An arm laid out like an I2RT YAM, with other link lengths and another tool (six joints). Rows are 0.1 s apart.
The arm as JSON. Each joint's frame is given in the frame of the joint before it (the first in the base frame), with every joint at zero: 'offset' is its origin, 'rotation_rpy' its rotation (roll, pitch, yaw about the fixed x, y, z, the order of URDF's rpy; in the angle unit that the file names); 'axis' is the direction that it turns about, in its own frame. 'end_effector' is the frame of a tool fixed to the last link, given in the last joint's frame.
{
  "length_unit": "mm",
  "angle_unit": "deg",
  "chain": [
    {
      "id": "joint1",
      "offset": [
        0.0,
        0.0,
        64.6
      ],
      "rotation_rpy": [
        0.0,
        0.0,
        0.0
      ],
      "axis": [
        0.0,
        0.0,
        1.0
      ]
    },
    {
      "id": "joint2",
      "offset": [
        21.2,
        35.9,
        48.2
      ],
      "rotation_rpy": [
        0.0,
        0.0,
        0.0
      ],
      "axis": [
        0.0,
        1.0,
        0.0
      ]
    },
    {
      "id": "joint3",
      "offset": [
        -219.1,
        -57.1,
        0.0
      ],
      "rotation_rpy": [
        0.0,
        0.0,
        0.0
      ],
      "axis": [
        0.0,
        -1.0,
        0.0
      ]
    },
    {
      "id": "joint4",
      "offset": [
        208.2,
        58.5,
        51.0
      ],
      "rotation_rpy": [
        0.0,
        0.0,
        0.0
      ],
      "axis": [
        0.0,
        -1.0,
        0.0
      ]
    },
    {
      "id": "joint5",
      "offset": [
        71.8,
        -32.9,
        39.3
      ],
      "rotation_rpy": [
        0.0,
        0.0,
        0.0
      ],
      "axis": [
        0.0,
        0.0,
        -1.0
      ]
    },
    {
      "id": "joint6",
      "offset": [
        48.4,
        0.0,
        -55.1
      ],
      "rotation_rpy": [
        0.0,
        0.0,
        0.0
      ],
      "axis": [
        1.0,
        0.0,
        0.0
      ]
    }
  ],
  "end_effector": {
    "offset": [
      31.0,
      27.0,
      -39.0
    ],
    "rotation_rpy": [
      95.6,
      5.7,
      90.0
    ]
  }
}
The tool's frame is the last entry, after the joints.
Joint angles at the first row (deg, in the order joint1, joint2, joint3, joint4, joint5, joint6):
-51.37 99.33 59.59 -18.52 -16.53 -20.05
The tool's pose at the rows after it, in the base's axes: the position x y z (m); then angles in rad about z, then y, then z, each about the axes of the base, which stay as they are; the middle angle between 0 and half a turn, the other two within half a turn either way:
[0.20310 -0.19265 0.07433 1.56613 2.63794 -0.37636]
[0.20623 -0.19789 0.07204 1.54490 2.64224 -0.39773]
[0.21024 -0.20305 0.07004 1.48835 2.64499 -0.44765]
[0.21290 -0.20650 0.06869 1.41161 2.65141 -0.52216]
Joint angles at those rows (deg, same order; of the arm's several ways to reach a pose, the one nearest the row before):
-51.38 101.62 60.86 -18.48 -16.36 -19.86
-51.35 103.26 62.33 -18.28 -15.73 -20.03
-50.94 104.66 63.70 -17.80 -14.26 -20.43
-50.35 105.43 64.55 -17.47 -11.99 -20.67

